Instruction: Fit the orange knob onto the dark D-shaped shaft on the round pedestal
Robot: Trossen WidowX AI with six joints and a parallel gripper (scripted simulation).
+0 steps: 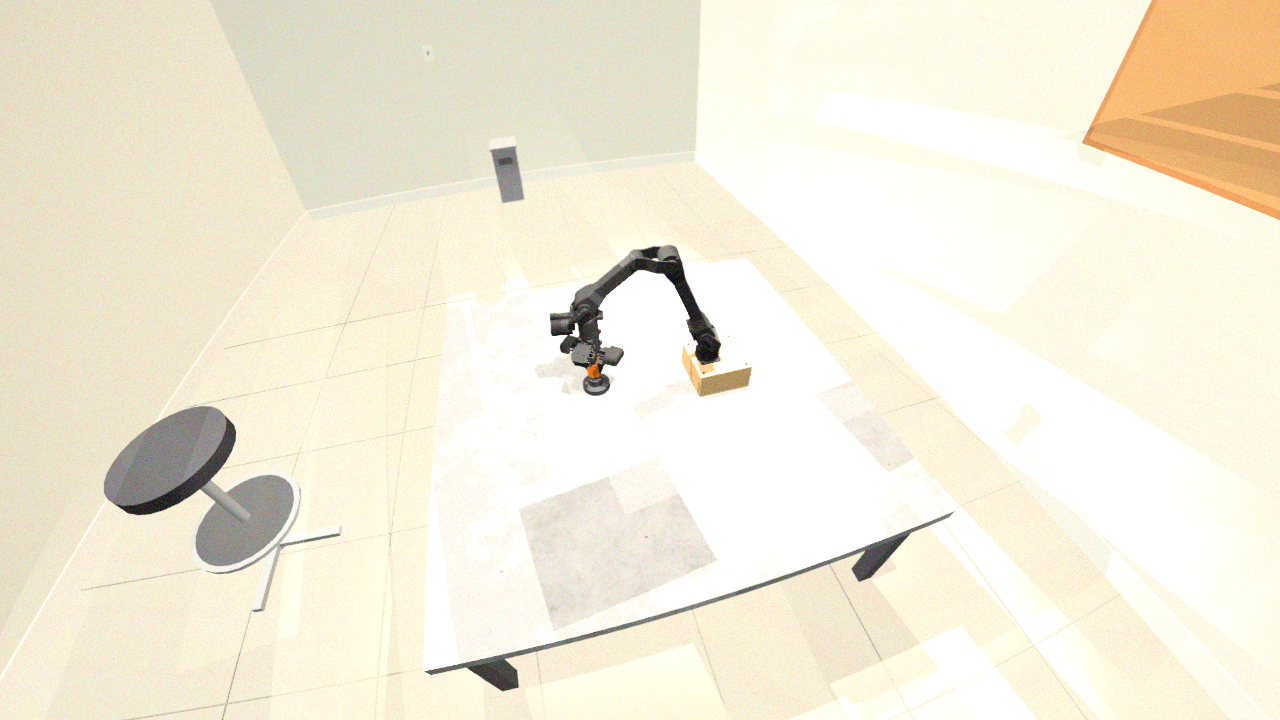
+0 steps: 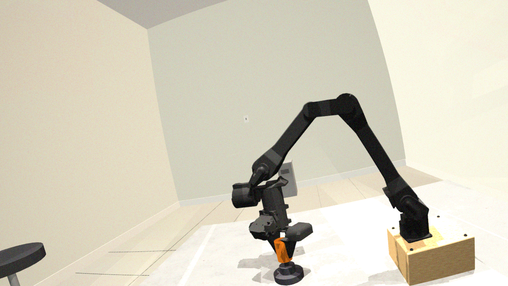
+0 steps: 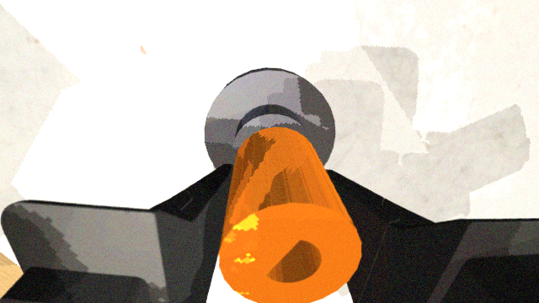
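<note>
My gripper tip is now 2 cm below the orange knob. Round my gripper tip: dark shaft: 4 cm below.
</note>
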